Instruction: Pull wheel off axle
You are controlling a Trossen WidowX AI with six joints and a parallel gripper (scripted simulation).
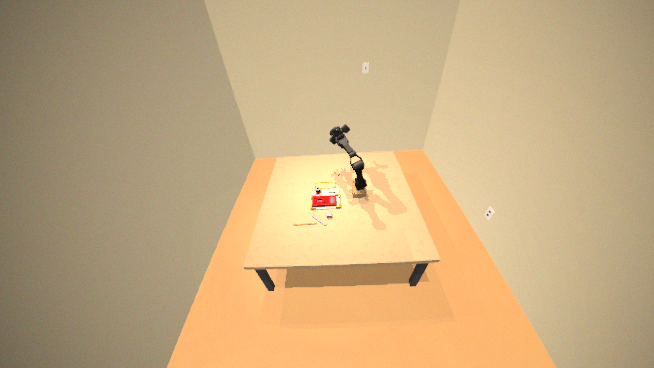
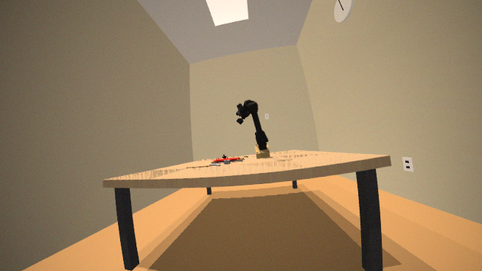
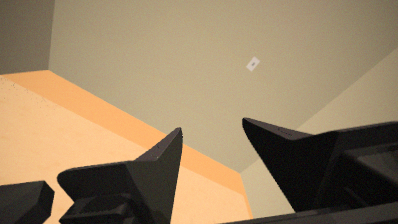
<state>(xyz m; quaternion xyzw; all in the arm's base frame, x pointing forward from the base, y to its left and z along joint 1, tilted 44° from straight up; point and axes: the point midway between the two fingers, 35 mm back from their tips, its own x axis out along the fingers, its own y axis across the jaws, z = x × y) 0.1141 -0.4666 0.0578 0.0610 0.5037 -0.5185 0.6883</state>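
The wheel is 230 mm ahead of my gripper tip, 280 mm to the left of it and 400 mm below it. Also, from my gripper tip: grey block (150 mm ahead, 550 mm to the left, 430 mm below); then thin stick (340 mm ahead, 620 mm to the left, 440 mm below).
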